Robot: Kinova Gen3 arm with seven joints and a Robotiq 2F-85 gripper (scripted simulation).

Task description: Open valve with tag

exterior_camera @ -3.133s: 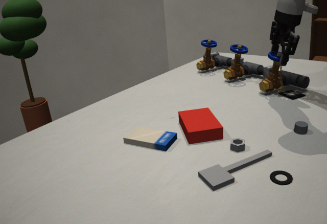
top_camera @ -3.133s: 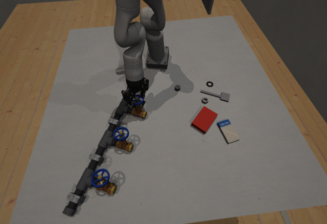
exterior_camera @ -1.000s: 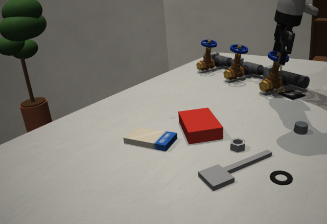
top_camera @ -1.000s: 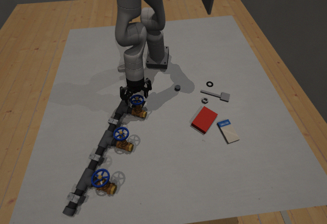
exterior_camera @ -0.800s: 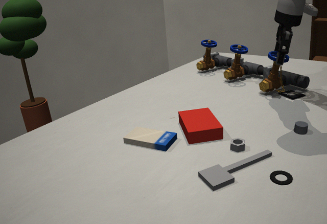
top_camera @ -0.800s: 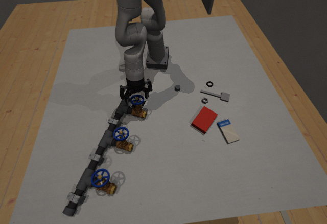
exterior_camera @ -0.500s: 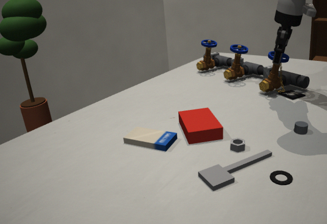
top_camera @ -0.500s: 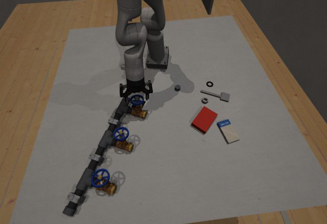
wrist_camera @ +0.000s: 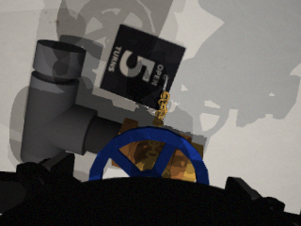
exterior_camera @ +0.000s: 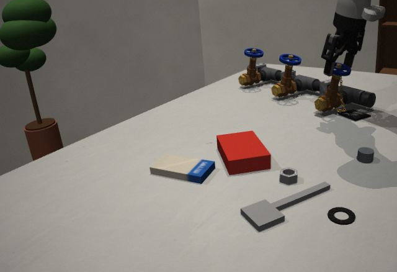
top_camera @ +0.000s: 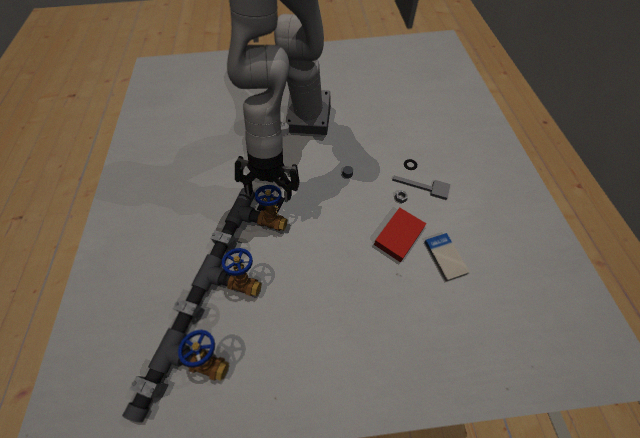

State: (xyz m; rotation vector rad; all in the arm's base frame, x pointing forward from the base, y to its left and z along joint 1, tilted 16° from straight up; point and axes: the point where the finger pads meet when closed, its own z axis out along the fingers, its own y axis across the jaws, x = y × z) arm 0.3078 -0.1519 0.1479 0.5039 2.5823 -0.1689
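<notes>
The black tag is 120 mm below my hand and 40 mm behind it. Round my hand: red block 310 mm to the left, 130 mm ahead, 110 mm below; small grey cylinder 230 mm to the left, 110 mm below, 100 mm behind; grey paddle-shaped tool 440 mm to the left, 120 mm below.
</notes>
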